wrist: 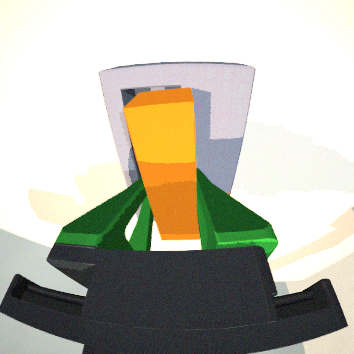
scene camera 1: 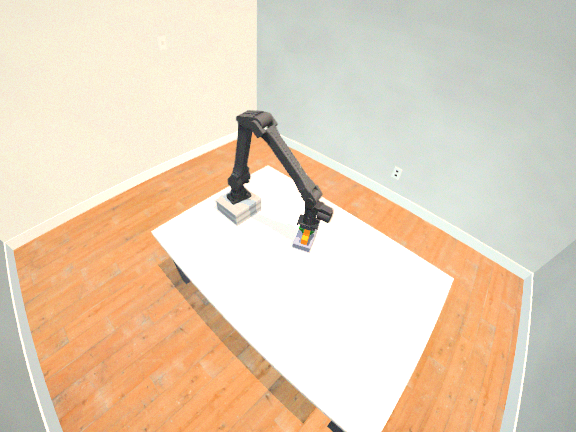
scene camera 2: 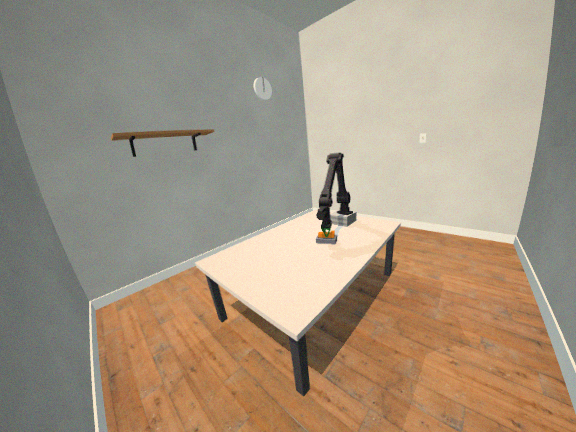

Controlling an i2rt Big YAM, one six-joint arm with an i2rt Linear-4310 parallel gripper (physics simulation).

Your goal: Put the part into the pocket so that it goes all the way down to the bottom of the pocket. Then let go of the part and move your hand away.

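Frame: origin at the arm's base, x left, y back, z up, level; metres.
Seen in the pictures: gripper, fingertip midpoint: (wrist: 173,175) (scene camera 1: 306,234) (scene camera 2: 326,236); arm's base, link origin: (scene camera 1: 239,196) (scene camera 2: 344,213).
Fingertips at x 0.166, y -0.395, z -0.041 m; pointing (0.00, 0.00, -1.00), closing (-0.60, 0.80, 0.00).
Note:
Offsets run from my fingertips to a thing's top centre. "*": to the spot under its first point. Level surfaces: height alone.
The part, an orange block @(dx -0.013, dy +0.009, dz +0.026 m) (scene camera 1: 305,238) (scene camera 2: 321,234) (wrist: 165,132), stands out above a grey-lilac block @(dx -0.005, dy +0.001, dz -0.005 m) (scene camera 1: 301,248) (scene camera 2: 326,241) (wrist: 230,100). The pocket @(* dx -0.030, dy -0.055, dz -0.020 m) (wrist: 128,93) is a dark recess in the top of that block. In the wrist view the part covers most of it; a strip shows beyond the part's far end and along its left side. The part's underside is hidden, so I cannot tell whether it is inside the pocket or over it. My gripper (scene camera 1: 306,230) (scene camera 2: 326,231) (wrist: 173,175), with green fingers, is shut on the part, gripping its sides in the wrist view.
The grey-lilac block rests on a pale table @(dz -0.041 m) (scene camera 1: 320,320) (scene camera 2: 280,280). The arm's base stands on a light striped box (scene camera 1: 238,212) (scene camera 2: 345,219) near the table's back edge. A wooden shelf (scene camera 2: 165,134) and a round clock (scene camera 2: 262,88) are on the wall.

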